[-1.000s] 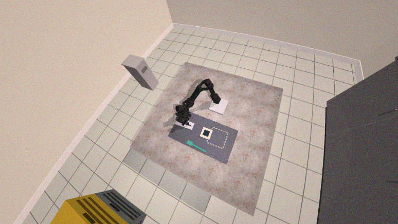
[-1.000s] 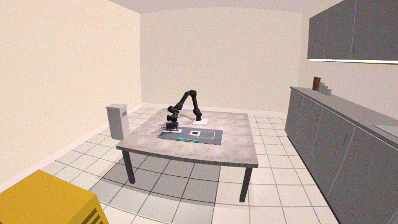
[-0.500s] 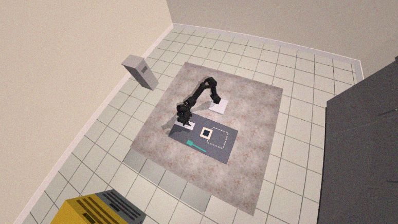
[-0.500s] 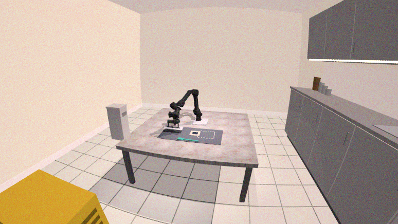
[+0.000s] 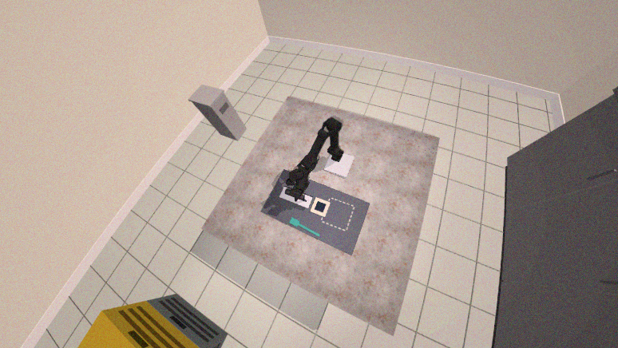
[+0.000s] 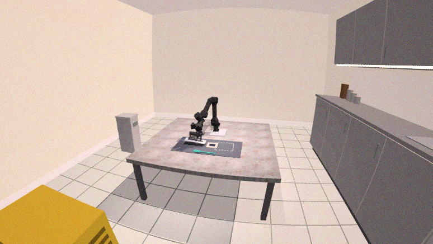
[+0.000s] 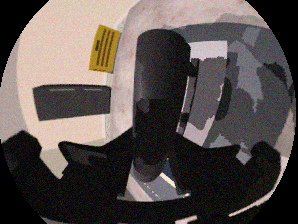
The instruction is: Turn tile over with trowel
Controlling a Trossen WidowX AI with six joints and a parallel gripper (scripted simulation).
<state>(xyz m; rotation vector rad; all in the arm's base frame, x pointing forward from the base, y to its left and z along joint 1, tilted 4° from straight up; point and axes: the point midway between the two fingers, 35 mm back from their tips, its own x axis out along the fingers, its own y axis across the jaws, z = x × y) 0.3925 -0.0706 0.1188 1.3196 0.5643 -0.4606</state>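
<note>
The dark mat is 110 mm below my gripper tip, 100 mm to the left of it and 20 mm behind it. From my gripper tip the other things lie so: teal trowel (120 mm ahead, 90 mm to the left, 90 mm below); tile (140 mm to the left, 80 mm below, 50 mm behind).
</note>
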